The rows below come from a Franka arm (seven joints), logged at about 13 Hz.
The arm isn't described. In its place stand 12 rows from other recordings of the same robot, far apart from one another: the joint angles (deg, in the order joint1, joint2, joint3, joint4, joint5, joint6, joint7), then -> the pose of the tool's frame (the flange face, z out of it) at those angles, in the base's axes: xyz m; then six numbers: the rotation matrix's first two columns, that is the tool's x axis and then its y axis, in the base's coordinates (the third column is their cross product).
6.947, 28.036, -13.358, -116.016, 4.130, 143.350, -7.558 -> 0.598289 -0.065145 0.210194 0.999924 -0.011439 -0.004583 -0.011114 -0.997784 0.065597
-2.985, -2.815, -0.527, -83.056, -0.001, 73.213, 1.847 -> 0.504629 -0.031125 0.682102 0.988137 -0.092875 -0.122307 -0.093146 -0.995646 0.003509
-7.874, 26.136, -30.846, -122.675, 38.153, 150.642, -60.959 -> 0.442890 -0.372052 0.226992 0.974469 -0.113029 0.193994 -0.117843 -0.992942 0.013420
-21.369, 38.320, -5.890, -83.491, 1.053, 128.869, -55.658 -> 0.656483 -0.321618 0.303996 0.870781 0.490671 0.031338 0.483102 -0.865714 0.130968
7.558, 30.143, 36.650, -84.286, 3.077, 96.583, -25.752 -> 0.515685 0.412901 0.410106 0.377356 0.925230 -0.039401 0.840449 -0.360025 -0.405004
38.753, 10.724, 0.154, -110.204, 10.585, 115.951, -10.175 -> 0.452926 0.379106 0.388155 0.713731 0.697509 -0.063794 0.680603 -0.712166 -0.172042
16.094, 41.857, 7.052, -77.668, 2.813, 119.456, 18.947 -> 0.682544 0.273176 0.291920 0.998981 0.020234 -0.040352 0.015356 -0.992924 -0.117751
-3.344, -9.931, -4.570, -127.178, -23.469, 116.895, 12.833 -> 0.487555 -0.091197 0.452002 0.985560 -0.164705 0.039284 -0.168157 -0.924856 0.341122
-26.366, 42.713, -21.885, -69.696, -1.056, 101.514, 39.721 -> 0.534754 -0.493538 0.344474 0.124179 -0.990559 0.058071 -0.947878 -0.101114 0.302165
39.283, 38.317, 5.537, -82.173, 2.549, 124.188, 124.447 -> 0.524780 0.504885 0.306774 0.133071 -0.984122 -0.117456 -0.990945 -0.134250 0.002141
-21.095, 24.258, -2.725, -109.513, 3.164, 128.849, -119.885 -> 0.566468 -0.246952 0.267254 -0.070620 0.995685 0.060194 0.995177 0.074445 -0.063877
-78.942, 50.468, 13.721, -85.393, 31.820, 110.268, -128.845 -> 0.294937 -0.602001 0.144746 0.531586 0.464348 0.708376 0.692535 -0.719794 -0.047866
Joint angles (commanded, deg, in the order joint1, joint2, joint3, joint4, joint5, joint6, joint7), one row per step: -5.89, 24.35, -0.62, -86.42, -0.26, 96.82, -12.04; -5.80, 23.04, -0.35, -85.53, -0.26, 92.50, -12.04; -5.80, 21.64, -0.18, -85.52, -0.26, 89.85, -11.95; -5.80, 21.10, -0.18, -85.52, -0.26, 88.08, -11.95; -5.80, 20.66, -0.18, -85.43, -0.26, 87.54, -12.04; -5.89, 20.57, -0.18, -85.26, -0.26, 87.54, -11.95; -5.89, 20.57, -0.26, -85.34, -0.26, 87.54, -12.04; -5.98, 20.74, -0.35, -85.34, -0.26, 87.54, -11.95; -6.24, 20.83, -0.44, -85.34, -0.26, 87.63, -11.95
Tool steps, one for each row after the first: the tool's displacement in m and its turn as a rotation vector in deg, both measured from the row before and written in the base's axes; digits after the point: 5 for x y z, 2 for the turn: -0.00809, 0.00455, 0.01745, 0.34, 2.10, 0.31; -0.00796, 0.00247, 0.01325, 0.17, 1.23, 0.05; -0.00492, 0.00050, 0.00441, 0.13, 1.22, -0.01; -0.00179, 0.00018, 0.00507, 0.03, 0.01, 0.08; 0.00018, -0.00101, 0.00230, -0.06, -0.26, -0.18; -0.00030, -0.00074, -0.00062, 0.01, 0.08, 0.01; 0.00012, -0.00188, -0.00187, -0.04, 0.17, -0.26; -0.00005, -0.00374, -0.00091, -0.03, 0.00, -0.34
